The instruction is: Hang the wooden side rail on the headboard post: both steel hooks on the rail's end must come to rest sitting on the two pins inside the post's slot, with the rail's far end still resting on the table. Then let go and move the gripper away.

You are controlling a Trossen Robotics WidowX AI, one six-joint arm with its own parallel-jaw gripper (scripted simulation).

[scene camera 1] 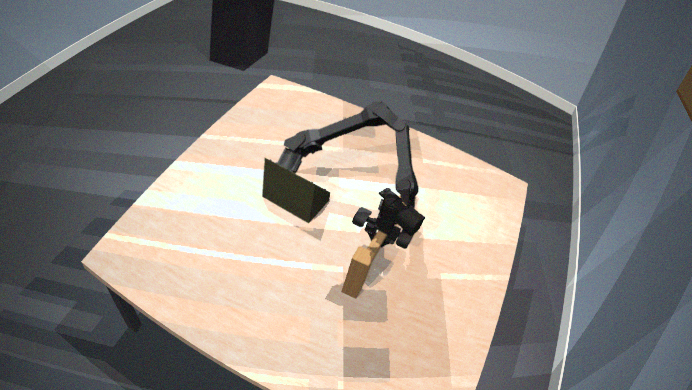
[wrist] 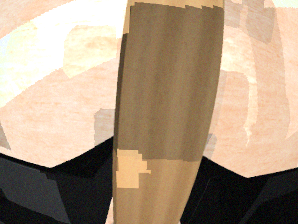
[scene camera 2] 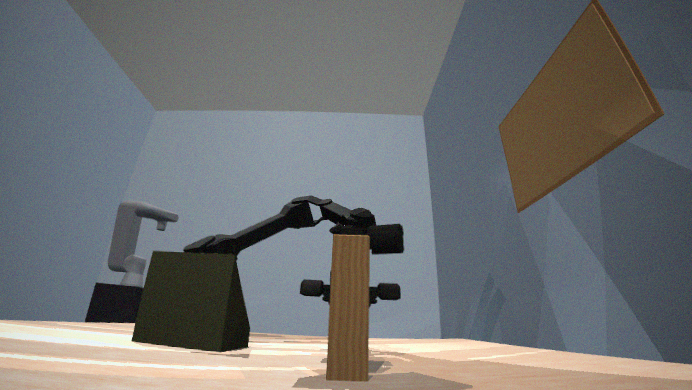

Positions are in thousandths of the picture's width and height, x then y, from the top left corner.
Scene:
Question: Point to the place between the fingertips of my gripper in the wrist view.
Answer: At 488, 636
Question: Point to a wooden headboard post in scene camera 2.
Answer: At 504, 876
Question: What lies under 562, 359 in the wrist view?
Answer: A wooden side rail.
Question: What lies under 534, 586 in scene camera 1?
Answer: My gripper.

